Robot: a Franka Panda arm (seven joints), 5 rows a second.
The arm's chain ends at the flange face. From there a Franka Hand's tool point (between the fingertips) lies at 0.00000 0.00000 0.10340 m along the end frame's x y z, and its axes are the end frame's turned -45 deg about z.
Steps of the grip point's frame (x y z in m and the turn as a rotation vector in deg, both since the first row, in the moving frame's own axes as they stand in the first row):
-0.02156 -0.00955 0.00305 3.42 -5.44 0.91
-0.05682 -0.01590 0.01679 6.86 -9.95 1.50
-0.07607 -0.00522 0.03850 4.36 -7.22 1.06
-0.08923 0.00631 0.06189 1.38 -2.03 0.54
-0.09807 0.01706 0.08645 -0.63 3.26 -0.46
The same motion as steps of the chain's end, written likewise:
-0.01070 0.00601 0.00370 -1.43 -6.26 0.91
-0.03008 0.02530 0.01908 -2.18 -11.89 1.50
-0.04272 0.04660 0.03962 -2.02 -8.19 1.06
-0.05428 0.06675 0.06198 -0.46 -2.41 0.54
-0.06223 0.08478 0.08662 1.86 2.75 -0.46

